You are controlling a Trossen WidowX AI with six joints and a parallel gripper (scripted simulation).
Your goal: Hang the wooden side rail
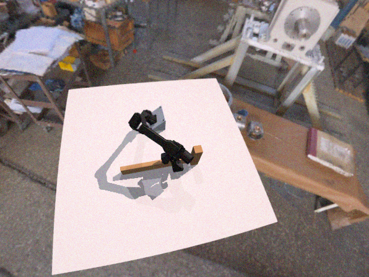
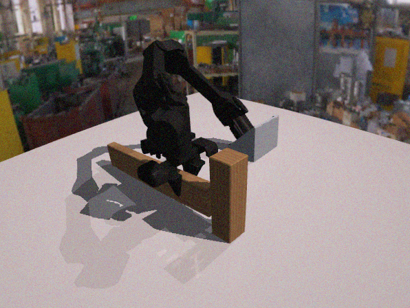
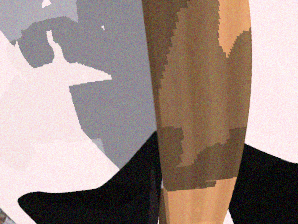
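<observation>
The wooden headboard post is 13 cm to the left of my gripper tip, 4 cm above it and 1 cm behind it.
</observation>
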